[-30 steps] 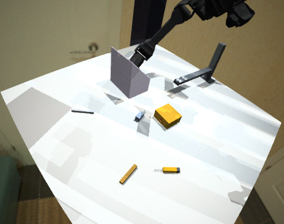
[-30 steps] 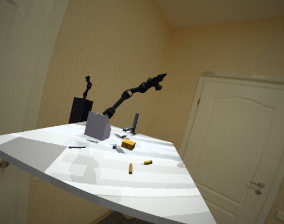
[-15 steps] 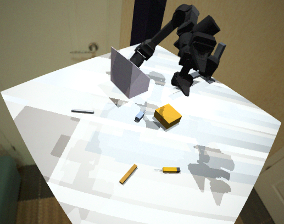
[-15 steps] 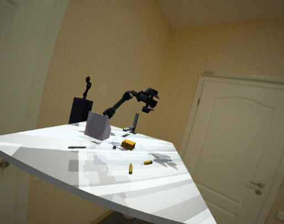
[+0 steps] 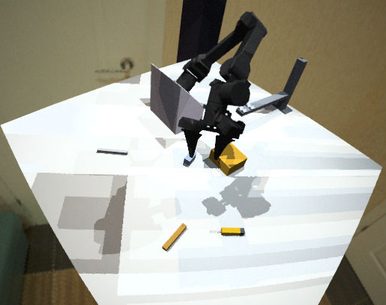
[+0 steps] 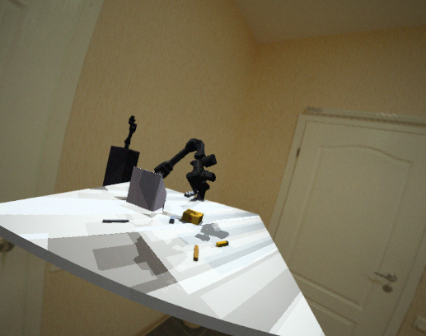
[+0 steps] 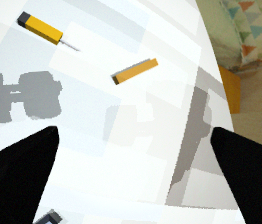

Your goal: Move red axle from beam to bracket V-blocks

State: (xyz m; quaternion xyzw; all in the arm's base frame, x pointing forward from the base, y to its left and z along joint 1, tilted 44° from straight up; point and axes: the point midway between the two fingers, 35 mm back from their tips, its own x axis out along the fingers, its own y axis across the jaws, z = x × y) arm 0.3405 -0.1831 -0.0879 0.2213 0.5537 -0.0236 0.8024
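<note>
My gripper tip is 150 mm past the grey-blue block, 120 mm to the right of it and 200 mm above it. Round my gripper tip: yellow beam: 50 mm behind, 230 mm to the left, 190 mm below; wooden bar: 70 mm ahead, 140 mm to the right, 200 mm below; yellow-handled tool: 160 mm ahead, 10 mm to the left, 200 mm below.
</note>
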